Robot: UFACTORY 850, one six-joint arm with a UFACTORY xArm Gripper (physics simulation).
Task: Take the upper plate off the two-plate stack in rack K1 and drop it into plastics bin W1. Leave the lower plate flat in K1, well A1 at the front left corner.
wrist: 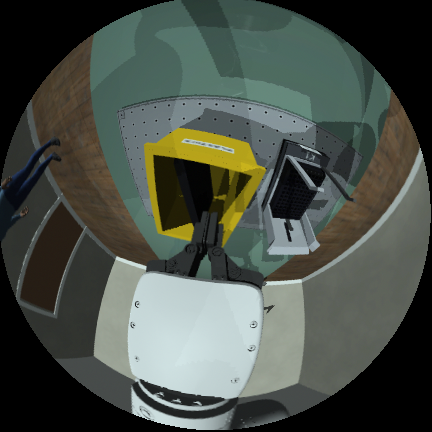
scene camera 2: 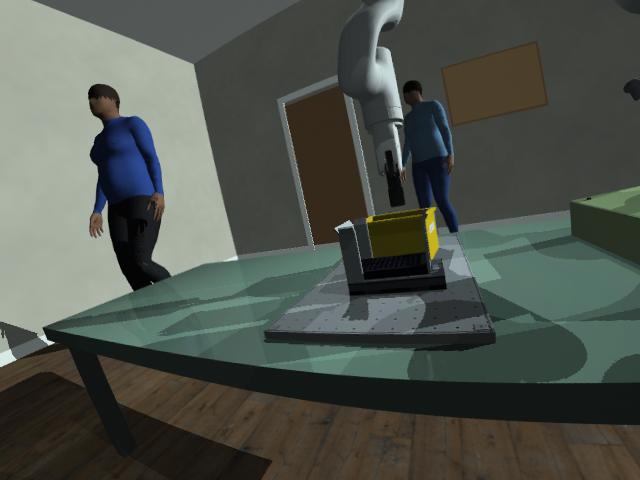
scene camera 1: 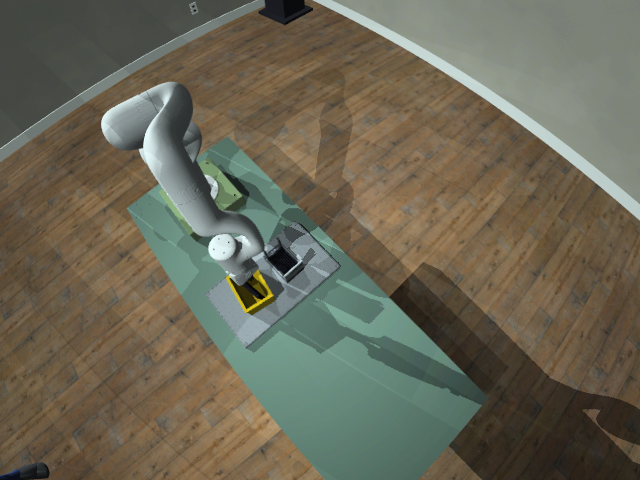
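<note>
My gripper [scene camera 2: 395, 200] [wrist: 210, 219] is shut and empty, above the yellow plastics bin W1 [scene camera 1: 260, 305] [scene camera 2: 395, 238] [wrist: 170, 144]. The upper plate [wrist: 197, 186] is a dark slab inside the bin in the wrist view, steeply tilted or on edge; my fingers hide part of it. The bin's front wall hides it in scene camera 2. The black lower plate [scene camera 1: 282, 259] [scene camera 2: 395, 264] [wrist: 294, 195] lies in rack K1 [scene camera 1: 294, 271] [scene camera 2: 351, 257] [wrist: 280, 241], and looks flat. Its well A1 is too small to make out.
Bin and rack stand side by side on a grey perforated board [scene camera 1: 242, 330] [scene camera 2: 320, 322] [wrist: 142, 114] on the green table [scene camera 1: 310, 403] [scene camera 2: 206, 304]. The rack has upright light walls and a thin arm [wrist: 341, 186] sticking out. A green base block [scene camera 1: 227, 195] [scene camera 2: 604, 227] stands at the arm's foot.
</note>
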